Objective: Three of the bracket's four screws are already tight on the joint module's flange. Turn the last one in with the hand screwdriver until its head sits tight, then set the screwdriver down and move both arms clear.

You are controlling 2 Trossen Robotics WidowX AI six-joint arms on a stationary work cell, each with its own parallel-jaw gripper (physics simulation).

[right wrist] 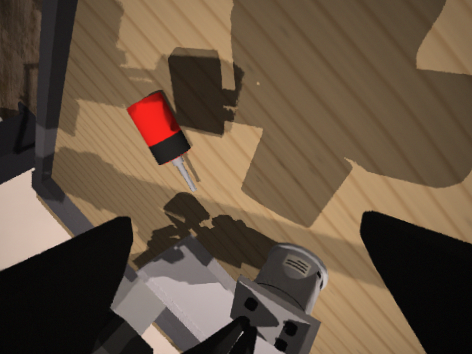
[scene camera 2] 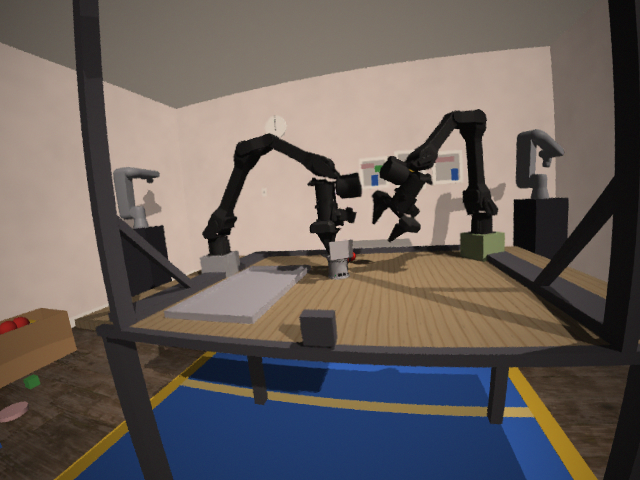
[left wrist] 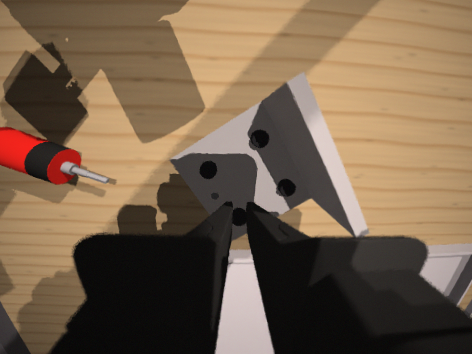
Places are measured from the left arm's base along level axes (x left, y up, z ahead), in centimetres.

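Pixels of known places: left gripper, fingertip midpoint: (right wrist: 248, 322) (scene camera 2: 330, 253) (left wrist: 239, 208); right gripper, fingertip midpoint: (right wrist: 248, 225) (scene camera 2: 380, 232); left arm's base, origin of the base link: (scene camera 2: 219, 254); right arm's base, origin of the base link: (scene camera 2: 482, 232).
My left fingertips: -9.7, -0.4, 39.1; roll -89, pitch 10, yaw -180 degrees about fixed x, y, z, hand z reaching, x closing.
Note:
For each thing: its top centre in the pictures, then the offset to it from my left fingertips, as dx, dy, dz. "pt": a spot on its surface instead.
- red-and-black hand screwdriver, middle of its top: (right wrist: 157, 156) (left wrist: 36, 168) +16.0, -3.5, +4.3
- grey joint module, middle of its top: (right wrist: 269, 320) (scene camera 2: 337, 255) -0.8, -0.5, +1.9
- second screw head, surface spot: (left wrist: 286, 187) pt -3.2, +0.0, +1.0
- third screw head, surface spot: (left wrist: 208, 169) pt +1.5, +0.0, +2.9
- fourth screw, middle of its top: (left wrist: 239, 219) +0.1, +0.7, -0.4
- pale flat tray, middle of its top: (left wrist: 324, 321) (scene camera 2: 251, 283) -9.3, -5.3, -21.9
- dark block, middle of its top: (scene camera 2: 317, 312) -40.7, -1.2, -0.7
The red-and-black hand screwdriver (scene camera 2: 353, 256) (left wrist: 20, 150) (right wrist: 155, 120) lies on its side on the table, held by neither gripper. The grey joint module (scene camera 2: 338, 269) (right wrist: 290, 274) stands upright with the pale bracket (scene camera 2: 340, 250) (left wrist: 227, 136) on top. Three dark screw heads show apart from my fingers in the left wrist view: one screw head (left wrist: 259, 138), a second screw head (left wrist: 286, 187) and a third screw head (left wrist: 208, 169). My left gripper (scene camera 2: 328, 245) (left wrist: 239, 208) is shut on the fourth screw (left wrist: 239, 217), whose head shows between its fingertips. My right gripper (scene camera 2: 383, 230) (right wrist: 248, 225) is open and empty, high above the table.
A pale flat tray (scene camera 2: 232, 297) lies left of the module. A dark block (scene camera 2: 318, 328) stands at the table's near edge. Dark frame posts, including the left post (scene camera 2: 93, 155), flank the table. The screwdriver lies behind and right of the module.

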